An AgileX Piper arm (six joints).
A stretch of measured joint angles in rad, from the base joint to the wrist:
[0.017, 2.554, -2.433, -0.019, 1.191, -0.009]
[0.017, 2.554, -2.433, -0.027, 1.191, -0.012]
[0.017, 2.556, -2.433, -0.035, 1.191, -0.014]
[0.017, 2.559, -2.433, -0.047, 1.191, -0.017]
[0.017, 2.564, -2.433, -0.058, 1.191, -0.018]
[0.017, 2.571, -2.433, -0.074, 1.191, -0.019]
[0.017, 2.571, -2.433, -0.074, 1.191, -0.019]
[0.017, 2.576, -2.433, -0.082, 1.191, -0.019]
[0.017, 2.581, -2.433, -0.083, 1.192, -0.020]
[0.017, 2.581, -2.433, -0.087, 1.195, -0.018]
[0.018, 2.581, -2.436, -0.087, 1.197, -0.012]
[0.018, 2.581, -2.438, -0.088, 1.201, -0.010]
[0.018, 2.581, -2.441, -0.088, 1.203, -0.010]
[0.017, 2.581, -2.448, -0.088, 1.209, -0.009]
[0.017, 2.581, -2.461, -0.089, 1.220, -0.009]
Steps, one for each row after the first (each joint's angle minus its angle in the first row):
[0.000, 0.000, 0.000, -0.008, 0.000, -0.003]
[0.000, 0.002, 0.000, -0.016, 0.000, -0.005]
[0.000, 0.005, 0.000, -0.028, 0.000, -0.008]
[0.000, 0.010, 0.000, -0.039, 0.000, -0.009]
[0.000, 0.017, 0.000, -0.055, 0.000, -0.010]
[0.000, 0.017, 0.000, -0.055, 0.000, -0.010]
[0.000, 0.022, 0.000, -0.063, 0.000, -0.010]
[0.000, 0.027, 0.000, -0.064, 0.001, -0.011]
[0.000, 0.027, 0.000, -0.068, 0.004, -0.009]
[0.001, 0.027, -0.003, -0.068, 0.006, -0.003]
[0.001, 0.027, -0.005, -0.069, 0.010, -0.001]
[0.001, 0.027, -0.008, -0.069, 0.012, -0.001]
[0.000, 0.027, -0.015, -0.069, 0.018, 0.000]
[0.000, 0.027, -0.028, -0.070, 0.029, 0.000]

